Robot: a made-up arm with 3 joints. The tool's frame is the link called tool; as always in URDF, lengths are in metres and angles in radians. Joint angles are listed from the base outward.
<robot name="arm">
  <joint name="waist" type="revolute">
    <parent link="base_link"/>
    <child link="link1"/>
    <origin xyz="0 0 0.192" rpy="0 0 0"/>
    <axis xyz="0 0 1"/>
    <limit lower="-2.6" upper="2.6"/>
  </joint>
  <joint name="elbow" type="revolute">
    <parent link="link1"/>
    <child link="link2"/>
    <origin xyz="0.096 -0.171 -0.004" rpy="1.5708 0 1.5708"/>
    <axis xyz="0 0 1"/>
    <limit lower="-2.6" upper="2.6"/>
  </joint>
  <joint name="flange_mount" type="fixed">
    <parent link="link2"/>
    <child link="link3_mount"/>
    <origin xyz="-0.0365 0.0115 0.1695" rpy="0 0 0"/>
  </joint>
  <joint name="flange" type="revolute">
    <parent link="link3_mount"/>
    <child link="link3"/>
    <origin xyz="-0.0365 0.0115 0.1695" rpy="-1.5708 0 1.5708"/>
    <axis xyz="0 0 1"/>
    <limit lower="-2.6" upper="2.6"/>
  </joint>
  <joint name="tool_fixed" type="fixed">
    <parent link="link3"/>
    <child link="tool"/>
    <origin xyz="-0.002 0.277 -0.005" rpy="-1.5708 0 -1.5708"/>
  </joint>
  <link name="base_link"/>
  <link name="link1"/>
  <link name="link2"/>
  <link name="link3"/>
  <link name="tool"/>
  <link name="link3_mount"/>
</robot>
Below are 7 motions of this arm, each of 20 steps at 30 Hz.
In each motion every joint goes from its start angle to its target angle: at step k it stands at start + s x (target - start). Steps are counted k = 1, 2, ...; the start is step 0. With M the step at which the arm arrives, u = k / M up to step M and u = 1 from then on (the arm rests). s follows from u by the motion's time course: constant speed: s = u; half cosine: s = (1 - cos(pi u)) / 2; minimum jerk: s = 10 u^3 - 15 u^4 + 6 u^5.
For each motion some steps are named. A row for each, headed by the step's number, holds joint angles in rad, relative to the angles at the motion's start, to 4 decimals.
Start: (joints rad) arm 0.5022 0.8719 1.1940
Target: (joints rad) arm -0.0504 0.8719 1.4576
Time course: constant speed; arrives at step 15
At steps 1, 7, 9, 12, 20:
1: -0.0368 0.0000 0.0176
7: -0.2579 0.0000 0.1230
9: -0.3316 0.0000 0.1582
12: -0.4421 0.0000 0.2109
20: -0.5526 0.0000 0.2636

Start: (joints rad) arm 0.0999 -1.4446 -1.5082
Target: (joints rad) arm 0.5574 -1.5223 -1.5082
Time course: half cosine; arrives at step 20
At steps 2, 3, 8, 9, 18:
2: 0.0112 -0.0019 0.0000
3: 0.0249 -0.0042 0.0000
8: 0.1581 -0.0268 0.0000
9: 0.1930 -0.0328 0.0000
18: 0.4463 -0.0758 0.0000

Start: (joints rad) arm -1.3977 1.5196 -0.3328
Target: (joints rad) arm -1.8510 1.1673 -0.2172
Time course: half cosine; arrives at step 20
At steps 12, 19, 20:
12: -0.2967 -0.2306 0.0757
19: -0.4505 -0.3501 0.1149
20: -0.4533 -0.3523 0.1156

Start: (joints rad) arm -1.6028 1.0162 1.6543
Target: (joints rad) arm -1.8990 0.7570 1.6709
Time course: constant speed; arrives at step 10
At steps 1, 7, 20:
1: -0.0296 -0.0259 0.0017
7: -0.2073 -0.1814 0.0116
20: -0.2962 -0.2592 0.0166

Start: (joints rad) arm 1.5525 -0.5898 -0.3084
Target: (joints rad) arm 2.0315 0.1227 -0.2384
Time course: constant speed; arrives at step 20
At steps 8, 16, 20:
8: 0.1916 0.2850 0.0280
16: 0.3832 0.5700 0.0560
20: 0.4790 0.7125 0.0700

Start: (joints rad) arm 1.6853 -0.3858 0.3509
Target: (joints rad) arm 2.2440 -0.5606 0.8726
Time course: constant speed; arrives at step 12
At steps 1, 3, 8, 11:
1: 0.0466 -0.0146 0.0435
3: 0.1397 -0.0437 0.1304
8: 0.3725 -0.1165 0.3478
11: 0.5121 -0.1602 0.4782

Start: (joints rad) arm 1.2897 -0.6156 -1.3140
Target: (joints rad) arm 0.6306 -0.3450 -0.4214
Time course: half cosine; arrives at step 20
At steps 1, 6, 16, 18, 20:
1: -0.0041 0.0017 0.0055
6: -0.1358 0.0558 0.1840
16: -0.5962 0.2448 0.8074
18: -0.6430 0.2640 0.8708
20: -0.6591 0.2706 0.8926

